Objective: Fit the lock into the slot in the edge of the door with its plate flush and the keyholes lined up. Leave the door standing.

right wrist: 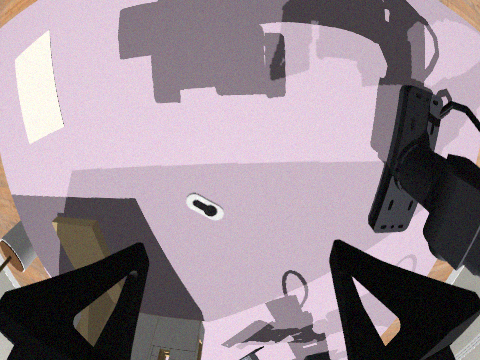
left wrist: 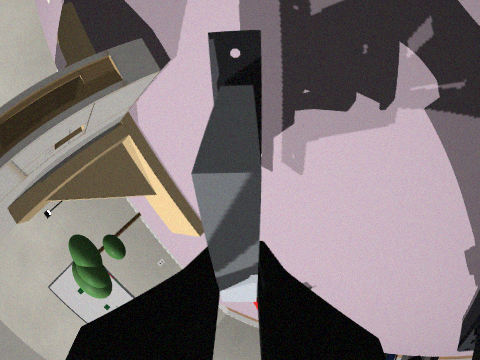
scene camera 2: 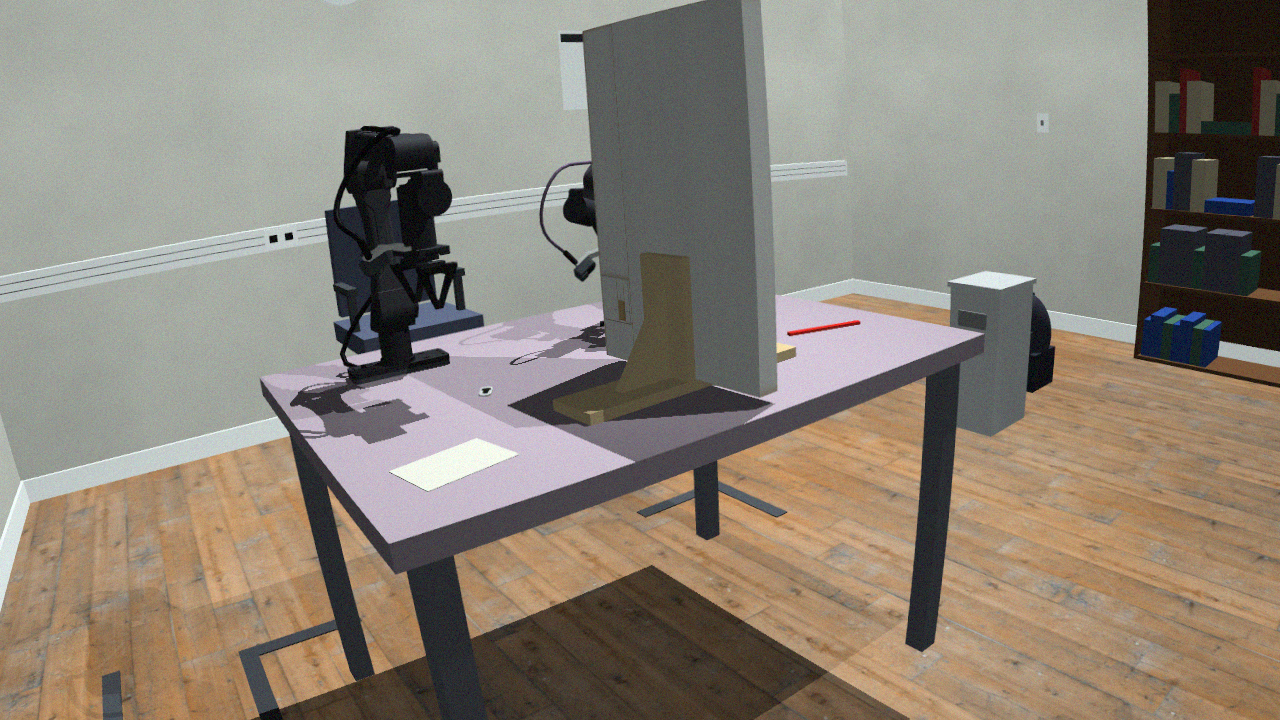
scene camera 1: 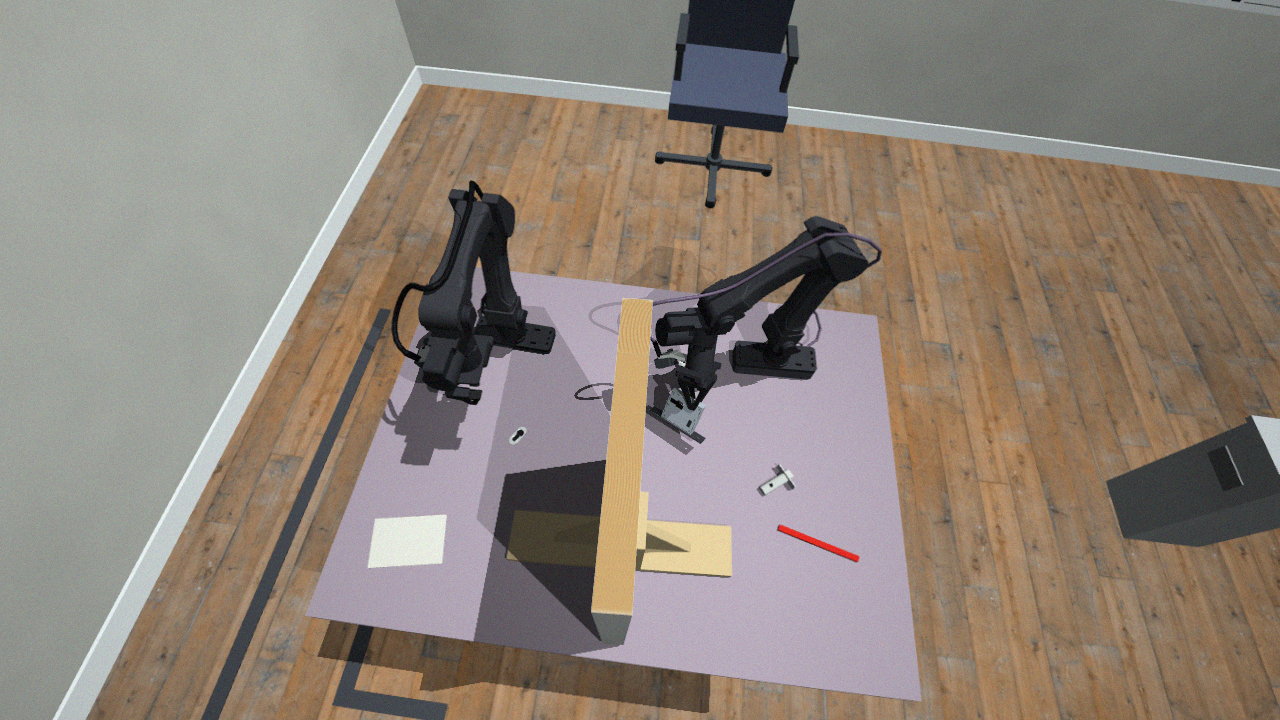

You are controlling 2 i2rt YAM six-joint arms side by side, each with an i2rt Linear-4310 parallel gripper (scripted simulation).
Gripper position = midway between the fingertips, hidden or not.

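Observation:
Scene camera 1 shows the left gripper (scene camera 1: 693, 408) together with a door (scene camera 1: 624, 545) and a white sheet (scene camera 1: 403, 541). In scene camera 2 the right gripper (scene camera 2: 427, 305) is visible, as are the door (scene camera 2: 677, 106) and the sheet (scene camera 2: 437, 470). The left wrist view takes in a lock (left wrist: 227, 175), the door (left wrist: 121, 163) and the left gripper (left wrist: 238, 251), while the right wrist view has the sheet (right wrist: 40, 107).

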